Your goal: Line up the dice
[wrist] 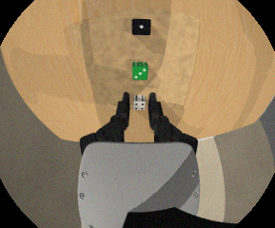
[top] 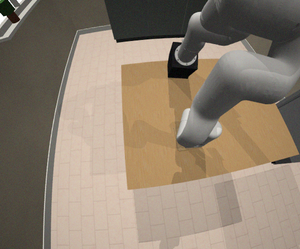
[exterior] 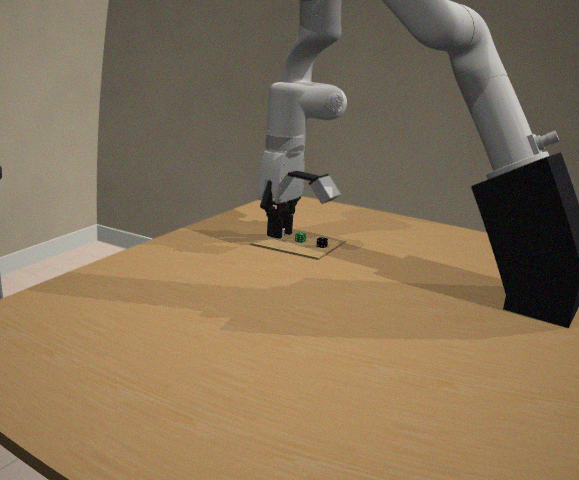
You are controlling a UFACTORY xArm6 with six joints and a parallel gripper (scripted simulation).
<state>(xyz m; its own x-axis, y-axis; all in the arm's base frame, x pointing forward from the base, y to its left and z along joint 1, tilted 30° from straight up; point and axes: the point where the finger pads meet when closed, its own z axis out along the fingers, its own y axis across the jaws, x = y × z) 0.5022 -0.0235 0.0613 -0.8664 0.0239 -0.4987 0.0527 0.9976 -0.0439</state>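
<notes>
The white die is 10 mm below my hand. From my hand the other things lie so: thin tan mat (50 mm behind, 20 mm below); then black die (100 mm behind, 10 mm to the left, 10 mm below); then green die (50 mm behind, 10 mm below).
</notes>
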